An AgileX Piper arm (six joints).
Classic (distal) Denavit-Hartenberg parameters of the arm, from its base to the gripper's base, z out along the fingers. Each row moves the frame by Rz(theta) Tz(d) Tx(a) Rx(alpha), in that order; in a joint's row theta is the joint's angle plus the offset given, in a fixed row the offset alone. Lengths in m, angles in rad.
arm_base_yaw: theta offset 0; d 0.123; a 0; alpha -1.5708
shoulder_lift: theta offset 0.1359; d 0; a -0.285; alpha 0
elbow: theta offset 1.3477; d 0; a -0.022; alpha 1.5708
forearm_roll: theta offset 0; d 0.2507; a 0; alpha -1.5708
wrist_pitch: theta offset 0; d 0; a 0; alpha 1.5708
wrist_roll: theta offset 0; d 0.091; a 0; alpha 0
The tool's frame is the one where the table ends.
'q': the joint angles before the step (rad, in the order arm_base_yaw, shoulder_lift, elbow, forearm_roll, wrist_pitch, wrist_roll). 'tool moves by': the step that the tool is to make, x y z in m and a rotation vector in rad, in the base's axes. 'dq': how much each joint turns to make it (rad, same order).
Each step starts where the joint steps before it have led.
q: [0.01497 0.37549 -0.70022 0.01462 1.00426 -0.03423]
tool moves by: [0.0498 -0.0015 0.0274 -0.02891 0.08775 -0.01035]
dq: [0.00013 0.25390 -0.14766 -0.02959 -0.01806 0.00015]
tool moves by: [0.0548 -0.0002 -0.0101 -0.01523 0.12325 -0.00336]
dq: [0.00022 0.22406 -0.04647 -0.01509 -0.05409 0.00224]
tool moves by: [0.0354 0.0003 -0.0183 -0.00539 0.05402 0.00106]
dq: [-0.00001 0.13694 0.00027 -0.00562 -0.08311 0.00179]
